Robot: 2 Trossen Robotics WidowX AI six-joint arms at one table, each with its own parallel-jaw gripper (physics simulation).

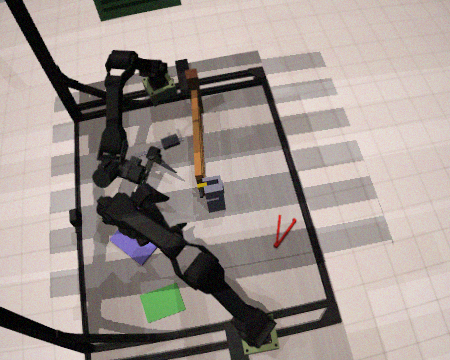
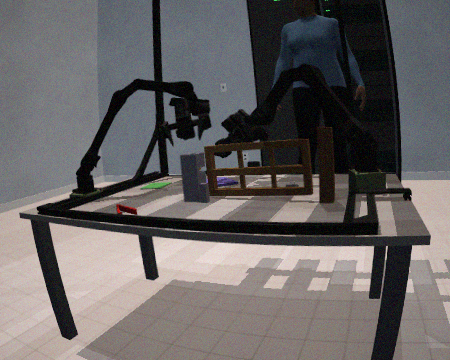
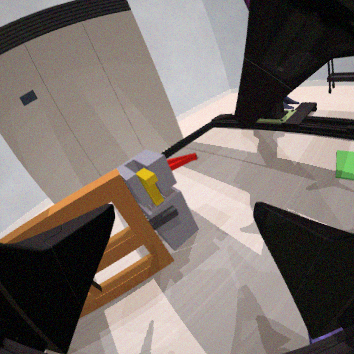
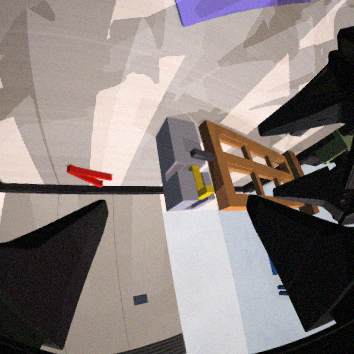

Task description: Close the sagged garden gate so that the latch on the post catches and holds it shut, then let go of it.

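Seen in the pictures: left gripper, between the fingertips: (image 1: 171, 186) (image 3: 185, 210) (image 4: 267, 167); right gripper, between the fingertips: (image 1: 177, 211) (image 2: 186, 142) (image 3: 250, 109) (image 4: 178, 204); left arm's base, origin of its link: (image 1: 158, 82) (image 2: 366, 170) (image 4: 341, 155); right arm's base, origin of its link: (image 1: 258, 333) (image 2: 86, 192) (image 3: 274, 114).
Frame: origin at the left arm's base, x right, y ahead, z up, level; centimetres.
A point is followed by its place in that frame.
The orange-brown gate (image 1: 198, 142) {z 9.7, x 0.3, y 38.6 cm} (image 2: 260, 191) {z -3.8, x -2.5, y 33.2 cm} (image 3: 95, 187) {z 9.3, x 5.2, y 46.1 cm} (image 4: 218, 165) {z 3.2, x 6.0, y 48.1 cm} stands upright between the brown hinge post (image 1: 192, 77) {z 13.5, x -8.4, y 16.5 cm} (image 2: 326, 165) {z 3.7, x -10.8, y 15.2 cm} and the grey latch post (image 1: 215, 195) {z 4.9, x 3.1, y 55.1 cm} (image 2: 192, 180) {z 0.0, x -0.2, y 52.6 cm} (image 3: 182, 225) {z -3.3, x 5.4, y 52.3 cm} (image 4: 172, 145) {z -0.6, x 5.9, y 54.2 cm}. Its dark bar (image 3: 164, 218) {z 1.3, x 6.3, y 50.0 cm} (image 4: 201, 154) {z 1.6, x 6.6, y 50.5 cm} reaches the grey post below the yellow latch (image 1: 201, 185) {z 7.2, x 5.7, y 51.2 cm} (image 3: 151, 186) {z 5.0, x 5.0, y 51.4 cm} (image 4: 200, 182) {z 5.1, x 4.9, y 51.0 cm}; whether it is caught I cannot tell. My left gripper (image 1: 168, 184) {z 7.8, x 13.9, y 47.5 cm} (image 3: 185, 210) {z 7.8, x 13.9, y 47.5 cm} (image 4: 267, 167) {z 7.8, x 13.9, y 47.5 cm} is open and empty, near the gate's free end. My right gripper (image 1: 176, 212) {z 10.4, x 15.7, y 57.0 cm} (image 2: 187, 142) {z 10.4, x 15.7, y 57.0 cm} (image 4: 178, 204) {z 10.4, x 15.7, y 57.0 cm} is open and empty, raised beside the grey post.
A purple sheet (image 1: 132, 247) {z -5.5, x 33.0, y 53.8 cm} lies below the right arm's wrist, and a green sheet (image 1: 162, 302) {z -6.2, x 31.6, y 74.1 cm} (image 2: 156, 185) {z -6.1, x 31.1, y 73.9 cm} nearer its base. A red V-shaped piece (image 1: 285, 234) {z -4.9, x -11.3, y 73.1 cm} (image 2: 126, 209) {z -5.5, x -10.6, y 70.5 cm} (image 3: 182, 161) {z -5.4, x -9.1, y 71.5 cm} (image 4: 90, 175) {z -4.9, x -9.8, y 70.7 cm} lies beyond the grey post. A small dark block (image 1: 170, 141) {z -4.5, x 6.1, y 24.0 cm} is near the left gripper.
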